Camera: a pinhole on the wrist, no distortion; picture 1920 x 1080 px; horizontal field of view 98.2 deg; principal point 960.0 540.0 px. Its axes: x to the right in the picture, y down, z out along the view. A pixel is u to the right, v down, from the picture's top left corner.
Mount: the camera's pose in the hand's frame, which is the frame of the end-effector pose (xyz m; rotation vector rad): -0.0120 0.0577 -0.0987 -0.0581 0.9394 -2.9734
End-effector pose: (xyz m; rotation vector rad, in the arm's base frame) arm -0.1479 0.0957 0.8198 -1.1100 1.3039 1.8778
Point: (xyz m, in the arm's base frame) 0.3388 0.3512 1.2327
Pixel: outside the picture
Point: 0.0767 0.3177 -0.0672
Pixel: outside the picture
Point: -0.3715 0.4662 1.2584
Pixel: outside the picture
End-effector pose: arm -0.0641 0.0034 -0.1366 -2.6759 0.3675 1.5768
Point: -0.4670 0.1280 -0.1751
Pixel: 1303.0 170.4
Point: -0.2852 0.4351 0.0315
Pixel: 1605.5 888.9
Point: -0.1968 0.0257 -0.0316
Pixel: 1786.5 195.8
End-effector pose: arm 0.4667 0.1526 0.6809 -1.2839 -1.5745 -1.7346
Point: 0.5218 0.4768 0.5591
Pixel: 1067.0 299.3
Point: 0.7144 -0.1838 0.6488
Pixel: behind the camera
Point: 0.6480 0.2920 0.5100
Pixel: 1584.6 36.3
